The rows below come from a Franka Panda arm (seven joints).
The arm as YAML. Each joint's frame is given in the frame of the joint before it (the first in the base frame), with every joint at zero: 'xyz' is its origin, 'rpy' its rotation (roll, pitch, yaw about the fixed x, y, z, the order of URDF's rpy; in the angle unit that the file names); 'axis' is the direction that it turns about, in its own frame. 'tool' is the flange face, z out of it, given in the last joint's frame.
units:
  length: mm
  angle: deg
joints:
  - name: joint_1
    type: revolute
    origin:
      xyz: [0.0, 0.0, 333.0]
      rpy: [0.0, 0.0, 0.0]
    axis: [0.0, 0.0, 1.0]
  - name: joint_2
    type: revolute
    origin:
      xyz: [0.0, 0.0, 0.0]
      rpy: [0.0, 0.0, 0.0]
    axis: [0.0, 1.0, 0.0]
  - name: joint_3
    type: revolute
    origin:
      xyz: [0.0, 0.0, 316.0]
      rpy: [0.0, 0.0, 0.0]
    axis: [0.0, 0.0, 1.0]
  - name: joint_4
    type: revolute
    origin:
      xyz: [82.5, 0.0, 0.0]
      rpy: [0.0, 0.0, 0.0]
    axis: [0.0, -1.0, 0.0]
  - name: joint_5
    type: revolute
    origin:
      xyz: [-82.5, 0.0, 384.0]
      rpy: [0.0, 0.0, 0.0]
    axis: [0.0, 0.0, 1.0]
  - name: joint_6
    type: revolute
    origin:
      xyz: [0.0, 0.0, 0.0]
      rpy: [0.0, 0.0, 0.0]
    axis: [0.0, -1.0, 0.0]
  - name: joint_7
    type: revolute
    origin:
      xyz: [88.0, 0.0, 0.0]
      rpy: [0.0, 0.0, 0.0]
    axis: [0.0, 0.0, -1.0]
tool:
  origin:
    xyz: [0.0, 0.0, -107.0]
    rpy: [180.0, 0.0, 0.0]
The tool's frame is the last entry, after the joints.
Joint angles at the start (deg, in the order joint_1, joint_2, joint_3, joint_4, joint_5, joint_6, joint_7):
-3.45, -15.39, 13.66, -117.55, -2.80, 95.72, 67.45
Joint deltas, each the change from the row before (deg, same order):
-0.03, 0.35, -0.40, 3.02, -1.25, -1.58, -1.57
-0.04, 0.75, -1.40, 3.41, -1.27, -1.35, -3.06
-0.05, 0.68, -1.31, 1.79, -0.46, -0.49, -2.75
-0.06, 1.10, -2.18, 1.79, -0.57, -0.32, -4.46
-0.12, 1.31, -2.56, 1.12, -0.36, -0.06, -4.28
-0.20, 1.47, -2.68, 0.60, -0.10, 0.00, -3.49
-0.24, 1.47, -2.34, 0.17, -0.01, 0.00, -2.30
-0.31, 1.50, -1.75, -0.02, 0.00, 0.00, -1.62
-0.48, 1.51, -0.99, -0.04, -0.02, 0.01, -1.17
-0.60, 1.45, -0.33, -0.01, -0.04, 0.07, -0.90
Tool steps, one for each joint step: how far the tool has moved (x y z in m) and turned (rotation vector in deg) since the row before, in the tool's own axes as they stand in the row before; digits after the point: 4 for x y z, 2 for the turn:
0.0072, 0.0015, -0.0199, 0.57, 1.38, -1.14
0.0171, 0.0041, -0.0194, 0.81, 1.12, -1.62
0.0143, 0.0037, -0.0074, 0.47, 0.19, -1.41
0.0222, 0.0069, -0.0031, 0.25, -0.10, -2.32
0.0246, 0.0095, 0.0047, -0.15, -0.69, -1.78
0.0245, 0.0114, 0.0108, -0.46, -1.29, -0.85
0.0210, 0.0106, 0.0140, -0.73, -1.54, 0.03
0.0171, 0.0076, 0.0152, -0.91, -1.56, 0.19
0.0132, 0.0038, 0.0146, -0.98, -1.41, 0.08
0.0099, 0.0004, 0.0131, -0.93, -1.16, -0.16

